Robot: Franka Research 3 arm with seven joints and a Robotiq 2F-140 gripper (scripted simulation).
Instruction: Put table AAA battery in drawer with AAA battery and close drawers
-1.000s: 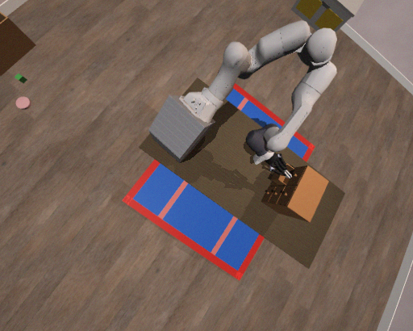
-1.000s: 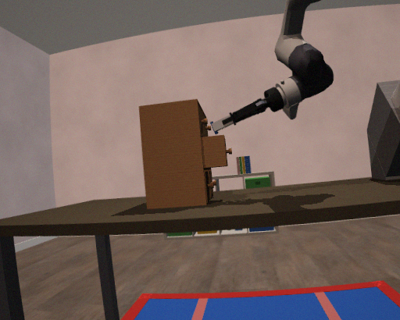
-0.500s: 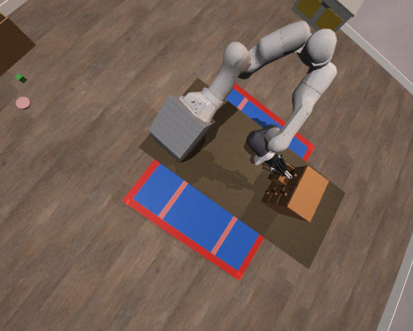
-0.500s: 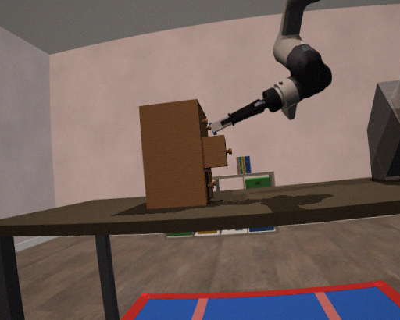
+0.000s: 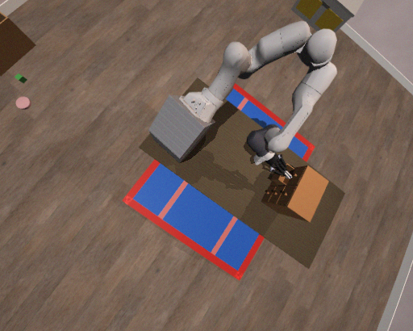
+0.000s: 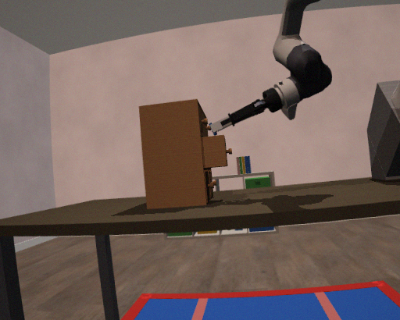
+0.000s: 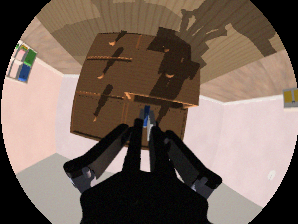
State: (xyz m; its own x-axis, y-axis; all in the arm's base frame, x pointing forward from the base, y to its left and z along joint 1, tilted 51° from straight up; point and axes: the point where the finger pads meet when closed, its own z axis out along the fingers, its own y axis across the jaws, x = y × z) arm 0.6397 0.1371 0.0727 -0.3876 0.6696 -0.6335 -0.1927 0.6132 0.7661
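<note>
The blue AAA battery lies 30 mm ahead of my hand, 10 mm to the left of it and 10 mm below it. The rest, counted from my hand: small orange object: 130 mm below, 70 mm to the left, 30 mm ahead; small green thing: 130 mm ahead, 120 mm below, 110 mm to the right.
</note>
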